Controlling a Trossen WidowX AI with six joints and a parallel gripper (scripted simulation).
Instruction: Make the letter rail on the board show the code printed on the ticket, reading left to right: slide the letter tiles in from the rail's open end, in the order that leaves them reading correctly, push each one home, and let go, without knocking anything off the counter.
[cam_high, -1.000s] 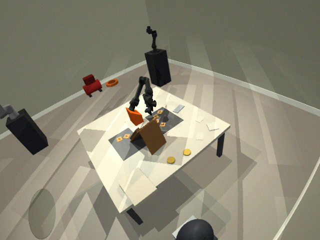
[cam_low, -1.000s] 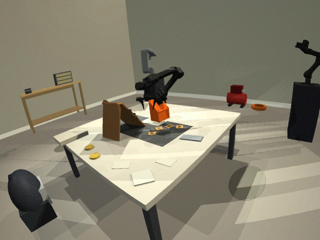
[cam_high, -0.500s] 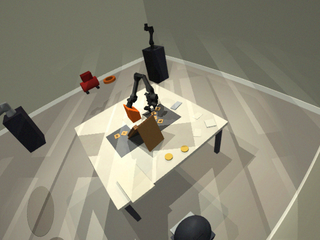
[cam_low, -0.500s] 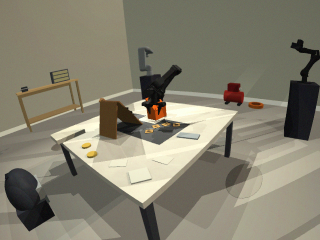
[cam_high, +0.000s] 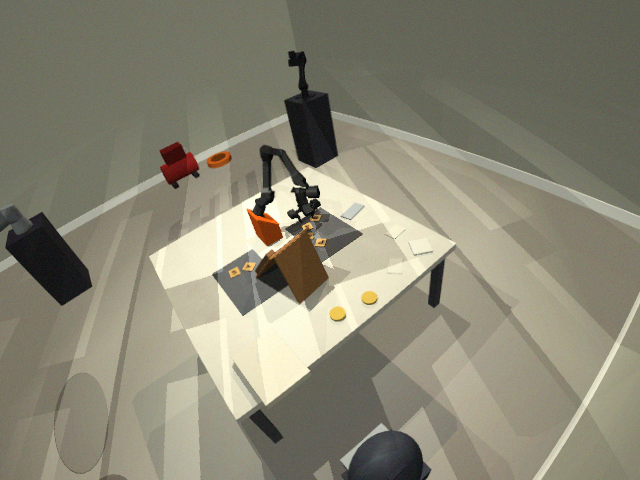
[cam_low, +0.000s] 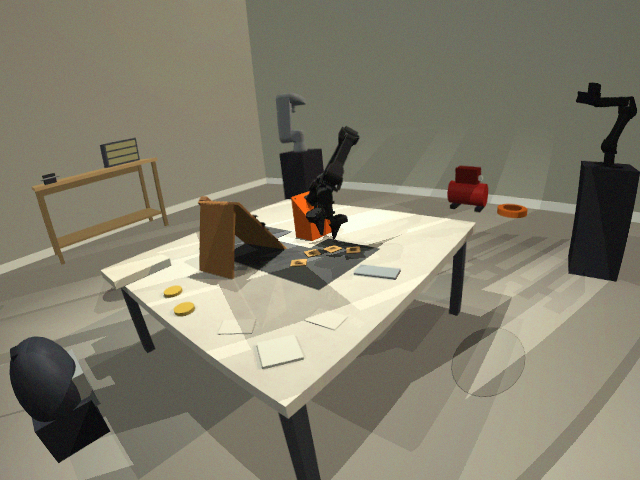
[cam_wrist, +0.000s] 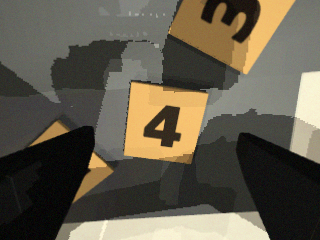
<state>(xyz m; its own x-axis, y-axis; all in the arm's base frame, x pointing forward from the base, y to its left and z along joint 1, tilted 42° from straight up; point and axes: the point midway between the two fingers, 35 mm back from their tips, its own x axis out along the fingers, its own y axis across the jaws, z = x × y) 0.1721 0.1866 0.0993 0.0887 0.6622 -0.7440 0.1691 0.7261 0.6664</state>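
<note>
Right now the letter tile is 6 cm below my gripper tip and 2 cm behind it. From my gripper tip the other things lie so: grey plate 27 cm to the left, 9 cm ahead, 6 cm below; then dark mat 21 cm to the right, 6 cm below, 4 cm ahead; then white ticket 28 cm to the right, 14 cm ahead, 3 cm above.
</note>
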